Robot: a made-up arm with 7 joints. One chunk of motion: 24 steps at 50 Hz.
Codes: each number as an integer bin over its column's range. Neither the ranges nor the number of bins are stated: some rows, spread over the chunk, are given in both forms.
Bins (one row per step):
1: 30 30 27 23 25 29 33
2: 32 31 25 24 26 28 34
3: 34 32 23 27 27 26 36
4: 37 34 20 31 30 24 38
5: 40 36 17 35 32 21 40
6: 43 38 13 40 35 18 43
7: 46 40 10 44 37 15 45
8: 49 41 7 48 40 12 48
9: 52 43 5 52 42 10 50
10: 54 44 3 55 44 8 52
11: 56 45 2 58 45 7 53
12: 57 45 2 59 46 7 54
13: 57 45 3 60 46 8 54
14: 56 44 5 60 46 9 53
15: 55 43 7 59 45 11 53
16: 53 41 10 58 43 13 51
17: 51 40 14 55 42 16 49
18: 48 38 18 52 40 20 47
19: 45 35 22 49 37 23 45
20: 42 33 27 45 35 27 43
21: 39 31 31 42 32 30 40
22: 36 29 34 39 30 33 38
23: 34 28 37 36 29 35 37
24: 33 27 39 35 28 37 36
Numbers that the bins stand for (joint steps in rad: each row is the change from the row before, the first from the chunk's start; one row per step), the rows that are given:
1: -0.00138 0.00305 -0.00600 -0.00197 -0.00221 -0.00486 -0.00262
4: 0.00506 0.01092 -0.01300 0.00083 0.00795 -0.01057 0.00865
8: 0.01611 0.02470 -0.02600 0.00676 0.02827 -0.02429 0.03119
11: 0.02256 0.03257 -0.03100 0.01025 0.03843 -0.03000 0.04246
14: 0.02256 0.03060 -0.02800 0.01095 0.04046 -0.02771 0.04246
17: 0.01795 0.02273 -0.01900 0.00921 0.03233 -0.01971 0.03344
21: 0.00690 0.00502 -0.00200 0.00467 0.01202 -0.00371 0.01316
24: 0.00138 -0.00286 0.00600 0.00222 0.00389 0.00429 0.00414
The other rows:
2: 0.00046 0.00502 -0.00800 -0.00162 -0.00017 -0.00600 -0.00037
3: 0.00230 0.00698 -0.01000 -0.00057 0.00186 -0.00829 0.00414
5: 0.00783 0.01486 -0.01600 0.00222 0.01202 -0.01400 0.01316
6: 0.01059 0.01879 -0.02000 0.00397 0.01811 -0.01743 0.01992
7: 0.01335 0.02273 -0.02300 0.00537 0.02217 -0.02086 0.02443
9: 0.01887 0.02863 -0.02800 0.00816 0.03233 -0.02657 0.03570
10: 0.02071 0.03060 -0.03000 0.00921 0.03640 -0.02886 0.04021
12: 0.02348 0.03257 -0.03100 0.01060 0.04046 -0.03000 0.04471
13: 0.02348 0.03257 -0.03000 0.01095 0.04046 -0.02886 0.04471
15: 0.02163 0.02863 -0.02600 0.01060 0.03843 -0.02543 0.04246
16: 0.01979 0.02470 -0.02300 0.01025 0.03437 -0.02314 0.03795
18: 0.01519 0.01879 -0.01500 0.00816 0.02827 -0.01514 0.02894
19: 0.01243 0.01289 -0.01100 0.00711 0.02217 -0.01171 0.02443
20: 0.00967 0.00895 -0.00600 0.00571 0.01811 -0.00714 0.01992
22: 0.00414 0.00108 0.00100 0.00362 0.00795 -0.00029 0.00865
23: 0.00230 -0.00089 0.00400 0.00257 0.00592 0.00200 0.00640

